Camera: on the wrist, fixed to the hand. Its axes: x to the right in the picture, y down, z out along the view.
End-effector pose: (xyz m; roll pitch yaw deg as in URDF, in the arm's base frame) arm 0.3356 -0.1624 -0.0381 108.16 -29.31 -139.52
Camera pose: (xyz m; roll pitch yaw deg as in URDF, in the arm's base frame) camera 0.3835 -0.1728 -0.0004 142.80 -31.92 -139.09
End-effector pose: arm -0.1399 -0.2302 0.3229 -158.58 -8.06 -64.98
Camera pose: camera -0.1900 -0.2399 0.3577 -123.35 -8.27 -67.64
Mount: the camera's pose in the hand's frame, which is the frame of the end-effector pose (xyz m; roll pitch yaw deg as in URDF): -0.0074 0.0329 -0.0518 34.88 1.16 2.37
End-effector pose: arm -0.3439 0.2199 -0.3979 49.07 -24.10 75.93
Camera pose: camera -0.4035 0.2317 -0.4092 82.81 -25.11 78.61
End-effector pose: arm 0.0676 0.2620 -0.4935 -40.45 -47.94 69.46
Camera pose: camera 0.0897 0.2966 -0.5397 -6.69 -45.51 70.96
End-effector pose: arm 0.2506 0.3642 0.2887 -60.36 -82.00 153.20
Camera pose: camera 0.2166 0.4136 0.2738 -26.38 -79.37 154.09
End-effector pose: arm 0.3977 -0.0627 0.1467 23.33 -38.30 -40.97
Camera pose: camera 0.4427 -0.0346 0.1150 56.11 -38.13 -37.62
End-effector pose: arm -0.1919 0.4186 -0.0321 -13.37 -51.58 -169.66
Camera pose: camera -0.2285 0.3916 -0.0739 19.04 -49.86 -166.50
